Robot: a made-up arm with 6 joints.
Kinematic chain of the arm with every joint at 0, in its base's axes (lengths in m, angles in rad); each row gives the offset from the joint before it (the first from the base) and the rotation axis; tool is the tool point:
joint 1: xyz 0 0 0.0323 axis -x
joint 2: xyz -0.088 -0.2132 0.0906 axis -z
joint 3: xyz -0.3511 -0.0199 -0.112 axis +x
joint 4: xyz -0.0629 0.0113 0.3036 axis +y
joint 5: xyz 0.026 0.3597 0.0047 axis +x
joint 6: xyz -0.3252 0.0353 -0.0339 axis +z
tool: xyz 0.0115 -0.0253 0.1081
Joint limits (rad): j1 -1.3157..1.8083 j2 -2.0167..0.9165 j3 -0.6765..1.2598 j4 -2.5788..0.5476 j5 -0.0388..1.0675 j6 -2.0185..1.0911
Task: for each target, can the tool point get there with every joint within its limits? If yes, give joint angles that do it. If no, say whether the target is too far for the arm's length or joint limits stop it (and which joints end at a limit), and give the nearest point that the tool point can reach.
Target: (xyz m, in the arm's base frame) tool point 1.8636 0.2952 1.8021
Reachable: no: too far | nearest point 0.5506 0.1384 0.8618 | short by 1.623 m
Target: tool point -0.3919 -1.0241 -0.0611
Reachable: yes | joints -0.4651 -1.5905 0.0482 -0.0114 0.4562 -1.4560
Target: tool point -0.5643 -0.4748 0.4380
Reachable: yes | joints 0.3613 -1.0565 0.6576 -1.3158 0.5204 -0.4666
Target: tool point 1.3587 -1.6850 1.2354
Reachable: no: too far | nearest point 0.4531 -0.7607 0.5755 | short by 1.453 m
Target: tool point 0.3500 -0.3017 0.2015
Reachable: no: joint limits stop it (at a limit: joint 1, joint 2, joint 4, joint 5, joint 6) | nearest point 0.0637 -0.1648 0.2080 | short by 0.317 m
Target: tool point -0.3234 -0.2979 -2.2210
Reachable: no: too far | nearest point -0.2349 -0.2767 -1.0436 | short by 1.181 m
